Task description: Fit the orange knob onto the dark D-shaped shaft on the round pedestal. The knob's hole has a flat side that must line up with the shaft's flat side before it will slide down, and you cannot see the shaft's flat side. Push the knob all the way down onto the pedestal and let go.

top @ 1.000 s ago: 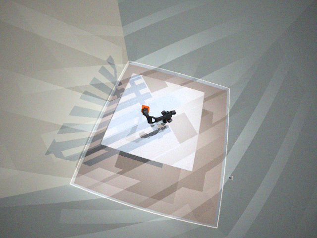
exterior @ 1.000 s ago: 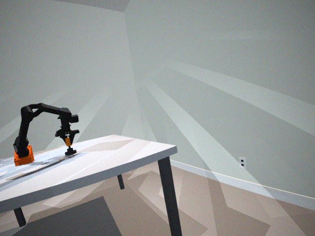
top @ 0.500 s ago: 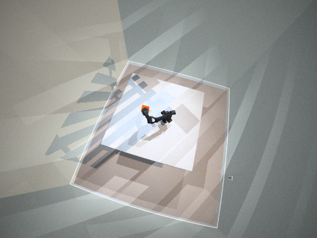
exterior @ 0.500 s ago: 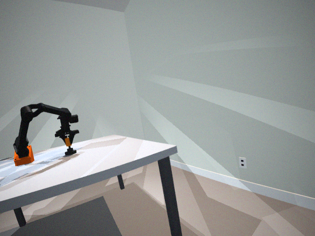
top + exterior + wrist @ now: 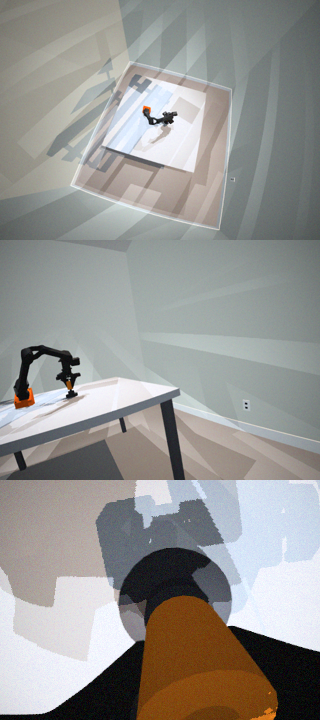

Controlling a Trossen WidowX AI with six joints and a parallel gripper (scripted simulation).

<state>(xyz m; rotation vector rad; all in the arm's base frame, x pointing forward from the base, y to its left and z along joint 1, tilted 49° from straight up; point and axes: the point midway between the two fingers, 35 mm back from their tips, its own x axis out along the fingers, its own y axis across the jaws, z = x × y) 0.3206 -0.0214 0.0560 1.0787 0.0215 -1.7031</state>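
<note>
My gripper tip is 30 mm above the dark round pedestal. The rest, counted from my gripper tip: orange knob: 20 mm above.
</note>
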